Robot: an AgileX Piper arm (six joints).
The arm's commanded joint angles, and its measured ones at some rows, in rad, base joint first. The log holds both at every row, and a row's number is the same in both.
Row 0, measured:
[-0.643, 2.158, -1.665, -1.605, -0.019, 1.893]
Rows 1 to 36, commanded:
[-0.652, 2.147, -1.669, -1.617, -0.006, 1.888]
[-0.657, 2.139, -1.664, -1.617, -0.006, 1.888]
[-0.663, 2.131, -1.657, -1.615, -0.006, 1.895]
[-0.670, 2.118, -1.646, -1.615, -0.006, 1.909]
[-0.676, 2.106, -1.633, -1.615, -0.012, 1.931]
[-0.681, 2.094, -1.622, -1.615, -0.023, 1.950]
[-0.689, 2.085, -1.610, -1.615, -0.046, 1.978]
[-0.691, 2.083, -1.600, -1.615, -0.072, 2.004]
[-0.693, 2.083, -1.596, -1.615, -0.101, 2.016]
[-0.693, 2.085, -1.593, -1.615, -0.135, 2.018]
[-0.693, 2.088, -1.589, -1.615, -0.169, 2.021]
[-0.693, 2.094, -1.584, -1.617, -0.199, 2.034]
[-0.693, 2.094, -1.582, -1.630, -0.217, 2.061]
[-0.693, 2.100, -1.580, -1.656, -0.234, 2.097]
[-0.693, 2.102, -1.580, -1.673, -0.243, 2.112]
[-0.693, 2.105, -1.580, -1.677, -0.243, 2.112]
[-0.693, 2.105, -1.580, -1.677, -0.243, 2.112]
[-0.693, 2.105, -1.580, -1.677, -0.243, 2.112]
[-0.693, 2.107, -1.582, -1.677, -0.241, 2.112]
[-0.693, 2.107, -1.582, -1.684, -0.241, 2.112]
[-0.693, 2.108, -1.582, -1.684, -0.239, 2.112]
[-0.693, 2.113, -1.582, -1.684, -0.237, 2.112]
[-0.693, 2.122, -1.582, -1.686, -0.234, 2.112]
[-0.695, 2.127, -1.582, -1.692, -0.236, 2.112]
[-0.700, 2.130, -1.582, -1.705, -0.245, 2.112]
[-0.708, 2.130, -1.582, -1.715, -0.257, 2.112]
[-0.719, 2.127, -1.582, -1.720, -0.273, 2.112]
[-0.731, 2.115, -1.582, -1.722, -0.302, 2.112]
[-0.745, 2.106, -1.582, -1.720, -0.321, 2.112]
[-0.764, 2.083, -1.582, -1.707, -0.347, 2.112]
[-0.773, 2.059, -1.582, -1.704, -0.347, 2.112]
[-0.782, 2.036, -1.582, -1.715, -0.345, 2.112]
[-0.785, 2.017, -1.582, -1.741, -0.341, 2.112]
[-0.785, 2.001, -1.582, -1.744, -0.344, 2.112]
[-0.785, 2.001, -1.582, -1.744, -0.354, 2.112]
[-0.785, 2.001, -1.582, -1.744, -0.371, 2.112]
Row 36, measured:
[-0.778, 2.027, -1.586, -1.710, -0.355, 1.959]
